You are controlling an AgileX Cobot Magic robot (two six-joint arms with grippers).
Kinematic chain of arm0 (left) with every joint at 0, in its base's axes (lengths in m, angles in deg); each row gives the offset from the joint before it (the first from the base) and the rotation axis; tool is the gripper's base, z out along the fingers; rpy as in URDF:
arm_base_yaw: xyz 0 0 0.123 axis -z
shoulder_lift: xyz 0 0 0 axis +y
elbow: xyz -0.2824 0 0.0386 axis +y
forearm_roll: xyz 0.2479 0 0.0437 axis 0.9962 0 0.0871
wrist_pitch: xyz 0 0 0 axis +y
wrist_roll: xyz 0.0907 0 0.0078 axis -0.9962 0 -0.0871
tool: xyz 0 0 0 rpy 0 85 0
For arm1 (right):
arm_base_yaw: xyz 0 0 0.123 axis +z
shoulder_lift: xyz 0 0 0 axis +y
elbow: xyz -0.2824 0 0.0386 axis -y
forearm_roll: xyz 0.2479 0 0.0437 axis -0.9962 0 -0.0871
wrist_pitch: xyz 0 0 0 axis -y
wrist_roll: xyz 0.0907 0 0.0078 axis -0.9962 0 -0.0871
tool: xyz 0 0 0 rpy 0 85 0
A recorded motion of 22 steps. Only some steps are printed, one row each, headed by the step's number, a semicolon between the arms.
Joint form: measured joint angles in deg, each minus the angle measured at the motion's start. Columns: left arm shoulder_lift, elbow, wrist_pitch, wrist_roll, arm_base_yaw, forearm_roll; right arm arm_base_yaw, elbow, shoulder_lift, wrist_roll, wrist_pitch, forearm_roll.
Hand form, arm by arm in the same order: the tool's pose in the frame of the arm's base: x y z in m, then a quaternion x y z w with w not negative. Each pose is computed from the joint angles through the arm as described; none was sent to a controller.
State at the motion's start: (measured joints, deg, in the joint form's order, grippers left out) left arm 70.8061 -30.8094 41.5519 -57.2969 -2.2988 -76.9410; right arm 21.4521 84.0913 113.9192 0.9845 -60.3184 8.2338
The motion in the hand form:
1: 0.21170 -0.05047 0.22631 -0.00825 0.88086 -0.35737 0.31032; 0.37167 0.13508 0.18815 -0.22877 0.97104 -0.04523 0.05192
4: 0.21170 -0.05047 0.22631 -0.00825 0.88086 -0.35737 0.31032; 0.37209 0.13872 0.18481 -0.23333 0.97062 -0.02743 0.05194
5: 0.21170 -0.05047 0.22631 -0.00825 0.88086 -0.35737 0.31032; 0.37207 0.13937 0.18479 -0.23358 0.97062 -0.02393 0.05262
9: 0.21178 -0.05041 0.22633 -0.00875 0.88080 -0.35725 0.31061; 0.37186 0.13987 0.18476 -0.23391 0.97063 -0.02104 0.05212
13: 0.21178 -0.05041 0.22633 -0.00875 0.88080 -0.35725 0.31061; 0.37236 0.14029 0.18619 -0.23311 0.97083 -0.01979 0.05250
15: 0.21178 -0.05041 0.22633 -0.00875 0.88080 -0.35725 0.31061; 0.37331 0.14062 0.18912 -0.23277 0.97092 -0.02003 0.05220
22: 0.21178 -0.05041 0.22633 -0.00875 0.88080 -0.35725 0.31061; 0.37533 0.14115 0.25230 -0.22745 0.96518 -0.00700 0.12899
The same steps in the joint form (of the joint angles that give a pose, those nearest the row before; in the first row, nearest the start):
1: 0.00 0.00 0.00 0.00 0.00 0.00; -0.11 0.00 0.26 0.98 0.41 -1.33
4: 0.00 0.00 0.00 0.00 0.00 0.00; -0.11 0.00 0.72 2.54 1.27 -3.66
5: 0.00 0.00 0.00 0.00 0.00 0.00; -0.11 0.00 0.72 2.77 1.41 -4.11
9: 0.00 0.00 -0.05 0.00 0.00 -0.04; -0.11 0.00 0.72 2.99 1.41 -4.50
13: 0.00 0.00 -0.05 0.00 0.00 -0.04; -0.11 0.35 0.72 3.00 1.13 -4.67
15: 0.00 0.00 -0.05 0.00 0.00 -0.04; -0.11 1.06 0.72 2.99 0.38 -4.66
22: 0.00 0.00 -0.05 0.00 0.00 -0.04; -0.20 6.69 -4.75 3.15 -1.75 -5.03

